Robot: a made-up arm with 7 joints.
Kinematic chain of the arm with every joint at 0, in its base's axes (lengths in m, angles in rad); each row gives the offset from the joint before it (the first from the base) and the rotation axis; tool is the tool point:
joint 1: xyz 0 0 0.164 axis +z
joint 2: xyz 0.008 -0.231 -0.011 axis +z
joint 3: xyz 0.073 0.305 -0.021 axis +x
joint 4: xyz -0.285 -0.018 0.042 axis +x
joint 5: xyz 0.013 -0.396 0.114 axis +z
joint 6: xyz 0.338 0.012 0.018 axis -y
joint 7: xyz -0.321 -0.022 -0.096 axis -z
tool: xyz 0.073 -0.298 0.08
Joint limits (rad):
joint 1: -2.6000..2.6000
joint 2: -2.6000..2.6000
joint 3: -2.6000..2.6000
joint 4: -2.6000..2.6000
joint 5: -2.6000..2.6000
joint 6: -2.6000..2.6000
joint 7: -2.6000..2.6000
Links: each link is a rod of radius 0.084 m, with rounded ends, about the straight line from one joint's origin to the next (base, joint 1, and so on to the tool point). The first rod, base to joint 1, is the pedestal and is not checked.
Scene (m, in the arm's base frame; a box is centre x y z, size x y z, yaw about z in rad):
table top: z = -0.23
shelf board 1: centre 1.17 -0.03 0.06 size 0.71 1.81 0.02 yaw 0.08
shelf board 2: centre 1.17 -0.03 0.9 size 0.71 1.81 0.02 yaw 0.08
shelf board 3: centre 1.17 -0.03 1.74 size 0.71 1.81 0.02 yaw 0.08
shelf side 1: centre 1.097 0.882 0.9 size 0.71 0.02 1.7 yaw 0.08
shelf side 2: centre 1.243 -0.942 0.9 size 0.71 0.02 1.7 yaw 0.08
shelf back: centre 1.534 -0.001 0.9 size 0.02 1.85 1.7 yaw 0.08
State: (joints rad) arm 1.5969 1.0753 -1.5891 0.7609 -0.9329 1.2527 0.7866
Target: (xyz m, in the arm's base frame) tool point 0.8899 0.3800 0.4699
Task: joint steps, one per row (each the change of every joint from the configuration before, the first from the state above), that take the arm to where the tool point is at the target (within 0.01 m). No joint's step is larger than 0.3 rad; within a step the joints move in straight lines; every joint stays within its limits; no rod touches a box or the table.
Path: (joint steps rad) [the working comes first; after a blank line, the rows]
Joints at the target: 1.6621 0.9459 -1.4440 0.8254 -1.4488 1.9999 0.8518
Straight joint move there: clear.

1: 0.0217 -0.0431 0.0484 0.0215 -0.1720 0.2491 0.0217
2: 0.0217 -0.0432 0.0483 0.0215 -0.1719 0.2490 0.0218
3: 0.0218 -0.0431 0.0484 0.0215 -0.1720 0.2491 0.0217

